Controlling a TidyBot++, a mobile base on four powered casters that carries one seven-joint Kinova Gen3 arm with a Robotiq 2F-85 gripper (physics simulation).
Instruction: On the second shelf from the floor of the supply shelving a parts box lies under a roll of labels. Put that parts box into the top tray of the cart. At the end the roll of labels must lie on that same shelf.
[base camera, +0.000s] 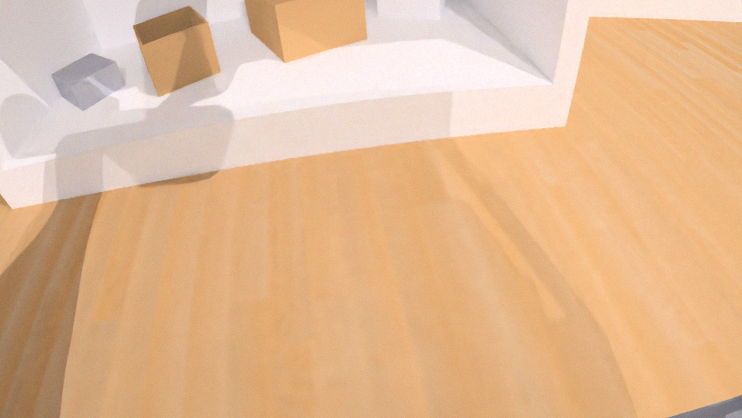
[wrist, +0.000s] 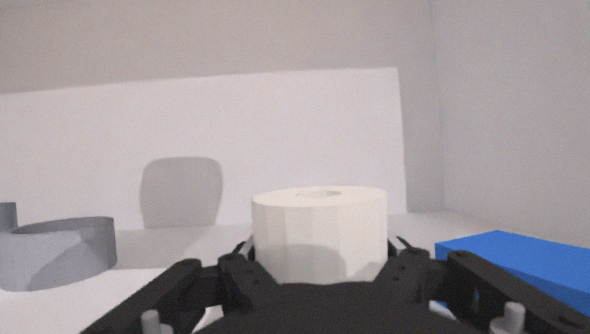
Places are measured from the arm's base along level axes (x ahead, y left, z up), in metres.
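Where they show: gripper, fingertip midpoint: (wrist: 319, 246).
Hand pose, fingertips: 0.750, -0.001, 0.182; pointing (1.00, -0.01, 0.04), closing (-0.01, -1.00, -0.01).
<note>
After its pixels a point has its place, as x, y, z.
The white roll of labels (wrist: 320, 235) @[0.694, 0.000, 0.204] stands upright between the fingers of my gripper (wrist: 319, 246) @[0.750, -0.001, 0.182], which is shut on it, in the middle of the wrist view. The roll's underside is hidden behind the gripper, so I cannot tell whether it touches the shelf (wrist: 145, 247) @[0.907, 0.222, 0.137]. A blue box (wrist: 525, 257) @[0.723, -0.109, 0.177], which looks like the parts box, lies on the shelf to the right of the roll and apart from it. No roll shows on its visible top. The right finger linkage hides part of its near side. The cart does not show in either view.
A grey round, hollow container (wrist: 70, 255) @[0.797, 0.223, 0.163] stands on the shelf at the left, with another grey thing (wrist: 7, 216) @[0.849, 0.363, 0.192] behind it. A side wall (wrist: 510, 125) @[0.909, -0.248, 0.267] bounds the right. In the base view, the shelving's lowest board (base camera: 332, 122) @[0.584, 0.043, -0.348] holds a grey box (base camera: 85, 83) @[0.704, 0.462, -0.278] and brown boxes (base camera: 181, 64) @[0.706, 0.277, -0.282] (base camera: 321, 25) @[0.763, 0.055, -0.274].
</note>
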